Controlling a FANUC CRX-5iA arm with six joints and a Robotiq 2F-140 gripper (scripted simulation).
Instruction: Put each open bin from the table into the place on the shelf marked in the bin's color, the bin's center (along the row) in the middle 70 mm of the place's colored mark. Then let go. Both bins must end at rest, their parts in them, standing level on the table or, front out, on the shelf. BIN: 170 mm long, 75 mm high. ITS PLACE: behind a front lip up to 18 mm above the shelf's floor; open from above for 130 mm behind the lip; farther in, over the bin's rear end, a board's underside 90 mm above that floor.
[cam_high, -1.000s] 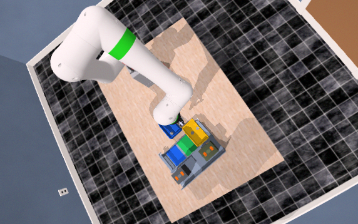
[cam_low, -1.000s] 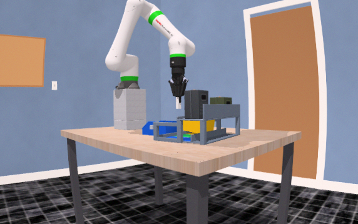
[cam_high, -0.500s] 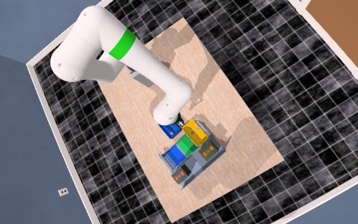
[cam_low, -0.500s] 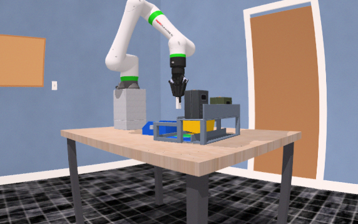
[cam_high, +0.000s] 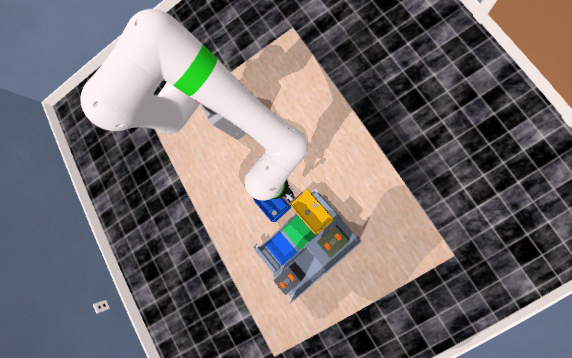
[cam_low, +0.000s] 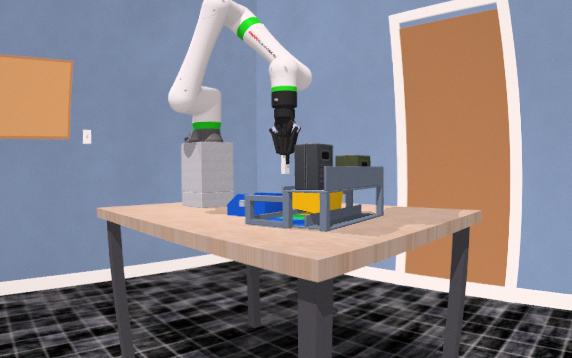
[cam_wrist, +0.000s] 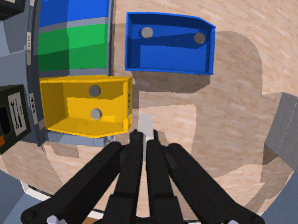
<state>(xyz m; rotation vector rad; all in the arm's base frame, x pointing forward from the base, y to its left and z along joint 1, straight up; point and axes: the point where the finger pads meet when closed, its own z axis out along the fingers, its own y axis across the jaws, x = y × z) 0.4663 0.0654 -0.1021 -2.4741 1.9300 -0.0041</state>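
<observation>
Right now the yellow bin is 120 mm below my hand, 110 mm ahead of it and 30 mm to the left of it. Round my hand: dark box (320 mm ahead, 160 mm to the right, 10 mm below); then blue bin (140 mm below, 120 mm to the right, 20 mm behind).
</observation>
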